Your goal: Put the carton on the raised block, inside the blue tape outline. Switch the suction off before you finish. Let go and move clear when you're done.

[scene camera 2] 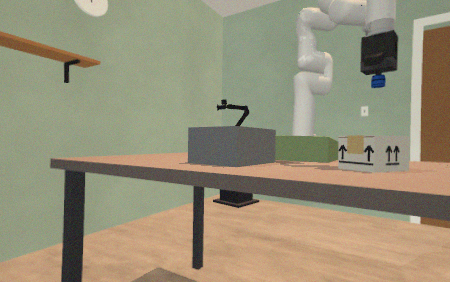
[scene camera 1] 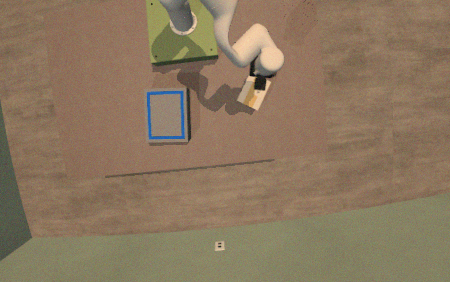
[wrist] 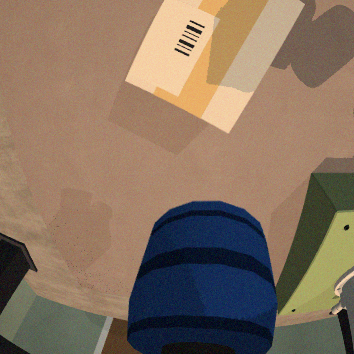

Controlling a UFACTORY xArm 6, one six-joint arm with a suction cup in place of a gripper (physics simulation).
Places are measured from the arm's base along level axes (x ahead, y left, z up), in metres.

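Pixels of known places: hand, its tool point: (scene camera 2: 378, 86) (wrist: 206, 248); arm's base, origin of its link: (scene camera 2: 302, 139) (scene camera 1: 183, 22).
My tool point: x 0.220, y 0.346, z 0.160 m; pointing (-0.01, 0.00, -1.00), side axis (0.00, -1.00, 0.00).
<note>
For each thing: its top centre in the pictures, then the offset to it from my tool point. "spot": a spot on its surface instead.
- carton, centre of its top: (wrist: 215, 33) (scene camera 2: 372, 135) (scene camera 1: 254, 91) dx +0.076, dy +0.006, dz -0.153 m
- raised block, centre of its top: (scene camera 2: 233, 128) (scene camera 1: 165, 115) dx +0.216, dy -0.393, dz -0.128 m
- blue tape outline, a spot on its surface: (scene camera 1: 165, 92) spot: dx +0.111, dy -0.400, dz -0.127 m
The carton (scene camera 1: 252, 99) (scene camera 2: 372, 154) (wrist: 200, 60) stands upright on the table, turned at an angle, with a tan tape strip and a barcode label on top. The raised block (scene camera 1: 167, 116) (scene camera 2: 230, 146) is grey and stands apart from the carton. The blue tape outline (scene camera 1: 165, 92) runs around its top, with no object inside. My blue suction cup (scene camera 2: 378, 82) (wrist: 202, 275) is open, with nothing attached, and hangs well above the carton's height with a clear gap. In scene camera 1 the arm hides the cup, and a black wrist part overlaps the carton's top.
The green base (scene camera 1: 165, 51) (scene camera 2: 310, 149) (wrist: 325, 260) under the arm stands behind the block and the carton. In scene camera 2 a thin black jointed stand (scene camera 2: 242, 115) shows behind the block, and a wooden shelf (scene camera 2: 45, 49) is on the left wall.
</note>
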